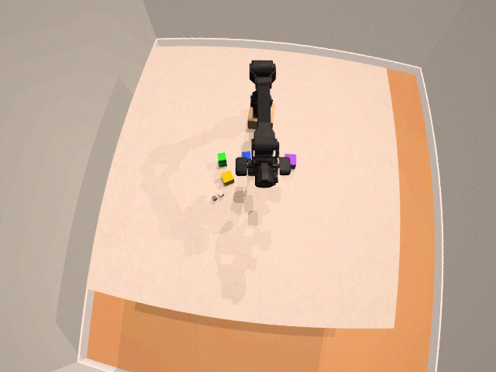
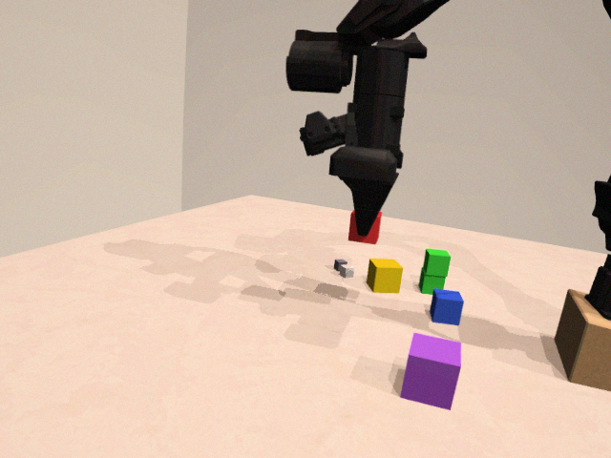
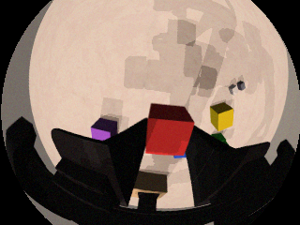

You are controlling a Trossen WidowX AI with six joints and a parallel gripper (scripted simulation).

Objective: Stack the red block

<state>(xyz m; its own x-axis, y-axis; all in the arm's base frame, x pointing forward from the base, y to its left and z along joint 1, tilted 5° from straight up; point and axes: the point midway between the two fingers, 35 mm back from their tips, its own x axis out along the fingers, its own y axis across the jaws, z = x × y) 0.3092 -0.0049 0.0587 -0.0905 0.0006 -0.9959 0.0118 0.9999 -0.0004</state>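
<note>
My gripper tip is 14 cm to the left of the yellow block, 10 cm above it and 3 cm past it. Also, from my gripper tip: purple block: 12 cm to the left, 9 cm below, 9 cm behind; then blue block: 12 cm behind, 10 cm below, 6 cm to the right; then red block: 1 cm above.
</note>
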